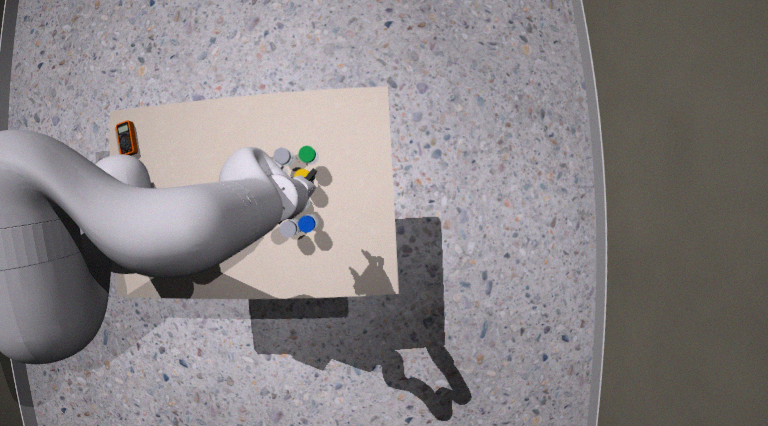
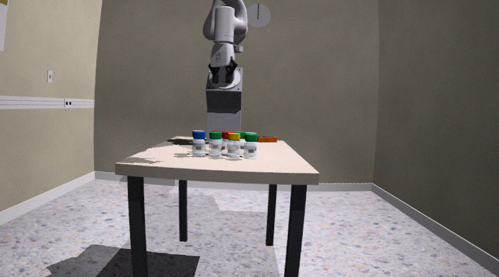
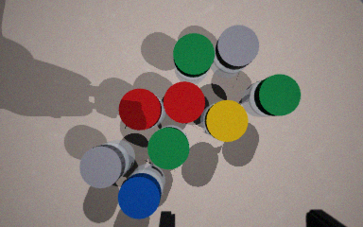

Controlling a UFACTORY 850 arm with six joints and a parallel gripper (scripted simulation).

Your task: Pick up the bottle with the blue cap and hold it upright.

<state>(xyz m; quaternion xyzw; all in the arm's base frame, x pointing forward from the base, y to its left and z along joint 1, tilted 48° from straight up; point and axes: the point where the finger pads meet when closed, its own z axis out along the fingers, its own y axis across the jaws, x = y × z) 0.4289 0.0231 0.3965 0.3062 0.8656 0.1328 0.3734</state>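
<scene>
My hand is 28 cm above the blue-capped bottle, 9 cm to the left of it and 3 cm past it. Also, from my hand: yellow-capped bottle 28 cm below, 6 cm to the left, 3 cm behind.
</scene>
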